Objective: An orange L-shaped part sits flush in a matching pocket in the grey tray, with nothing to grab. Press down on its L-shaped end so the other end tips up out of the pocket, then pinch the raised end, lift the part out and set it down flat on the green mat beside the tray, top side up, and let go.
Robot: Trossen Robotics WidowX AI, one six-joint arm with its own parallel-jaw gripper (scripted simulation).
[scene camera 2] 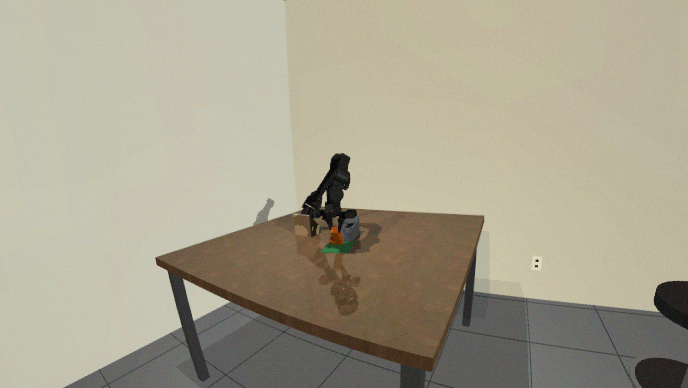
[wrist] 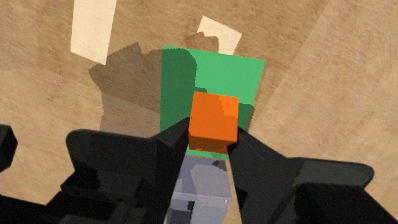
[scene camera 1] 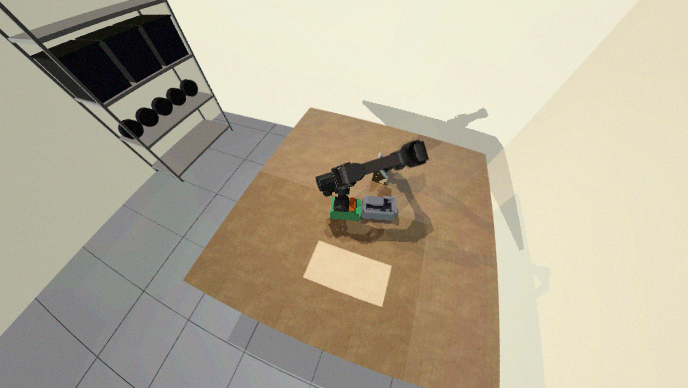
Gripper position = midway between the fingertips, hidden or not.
My gripper [wrist: 209, 125] carries an orange L-shaped part [wrist: 213, 126].
